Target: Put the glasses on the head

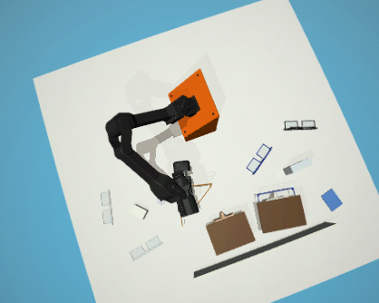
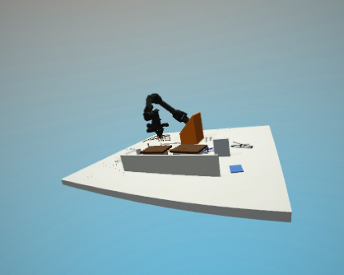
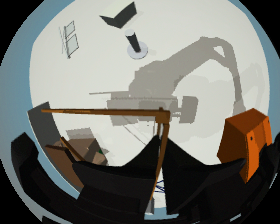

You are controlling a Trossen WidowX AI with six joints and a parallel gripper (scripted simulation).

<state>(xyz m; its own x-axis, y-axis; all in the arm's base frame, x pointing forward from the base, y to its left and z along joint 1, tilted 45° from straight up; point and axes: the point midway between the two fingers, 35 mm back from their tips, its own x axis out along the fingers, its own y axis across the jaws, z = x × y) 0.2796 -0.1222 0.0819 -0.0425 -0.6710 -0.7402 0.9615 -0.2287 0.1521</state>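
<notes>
The white cube is 22 cm to the right of my gripper tip, 9 cm below it and 2 cm ahead of it. Round my gripper tip: long grey wall (35 cm ahead, 20 cm to the left, 6 cm below); grey-white block (46 cm to the left, 10 cm ahead, 6 cm below); blue card (56 cm to the left, 29 cm ahead, 11 cm below).
</notes>
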